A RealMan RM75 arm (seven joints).
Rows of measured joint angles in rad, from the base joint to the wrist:
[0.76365 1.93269 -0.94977 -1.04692 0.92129 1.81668 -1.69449]
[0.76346 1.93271 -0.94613 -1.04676 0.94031 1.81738 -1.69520]
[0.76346 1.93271 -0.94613 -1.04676 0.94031 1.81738 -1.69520]
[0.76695 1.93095 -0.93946 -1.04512 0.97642 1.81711 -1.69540]
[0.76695 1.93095 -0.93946 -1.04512 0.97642 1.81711 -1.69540]
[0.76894 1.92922 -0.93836 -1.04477 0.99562 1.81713 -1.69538]
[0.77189 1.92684 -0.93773 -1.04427 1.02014 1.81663 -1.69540]
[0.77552 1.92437 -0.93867 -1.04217 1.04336 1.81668 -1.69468]
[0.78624 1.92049 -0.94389 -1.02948 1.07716 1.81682 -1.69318]
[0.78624 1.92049 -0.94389 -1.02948 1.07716 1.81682 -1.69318]
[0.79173 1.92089 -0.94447 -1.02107 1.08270 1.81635 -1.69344]
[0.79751 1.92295 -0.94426 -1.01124 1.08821 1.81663 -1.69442]
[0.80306 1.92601 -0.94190 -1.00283 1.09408 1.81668 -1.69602]
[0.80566 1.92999 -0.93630 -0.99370 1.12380 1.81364 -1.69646]
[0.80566 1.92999 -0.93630 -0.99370 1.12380 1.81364 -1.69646]
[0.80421 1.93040 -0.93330 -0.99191 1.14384 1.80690 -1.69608]
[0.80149 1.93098 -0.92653 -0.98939 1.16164 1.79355 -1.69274]
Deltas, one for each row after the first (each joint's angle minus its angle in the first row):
[-0.00019 0.00002 0.00364 0.00016 0.01902 0.00070 -0.00071]
[-0.00019 0.00002 0.00364 0.00016 0.01902 0.00070 -0.00071]
[0.00330 -0.00174 0.01031 0.00180 0.05513 0.00043 -0.00091]
[0.00330 -0.00174 0.01031 0.00180 0.05513 0.00043 -0.00091]
[0.00529 -0.00347 0.01141 0.00215 0.07433 0.00045 -0.00089]
[0.00824 -0.00585 0.01204 0.00265 0.09885 -0.00005 -0.00091]
[0.01187 -0.00832 0.01110 0.00475 0.12207 0.00000 -0.00019]
[0.02259 -0.01220 0.00588 0.01744 0.15587 0.00014 0.00131]
[0.02259 -0.01220 0.00588 0.01744 0.15587 0.00014 0.00131]
[0.02808 -0.01180 0.00530 0.02585 0.16141 -0.00033 0.00105]
[0.03386 -0.00974 0.00551 0.03568 0.16692 -0.00005 0.00007]
[0.03941 -0.00668 0.00787 0.04409 0.17279 0.00000 -0.00153]
[0.04201 -0.00270 0.01347 0.05322 0.20251 -0.00304 -0.00197]
[0.04201 -0.00270 0.01347 0.05322 0.20251 -0.00304 -0.00197]
[0.04056 -0.00229 0.01647 0.05501 0.22255 -0.00978 -0.00159]
[0.03784 -0.00171 0.02324 0.05753 0.24035 -0.02313 0.00175]

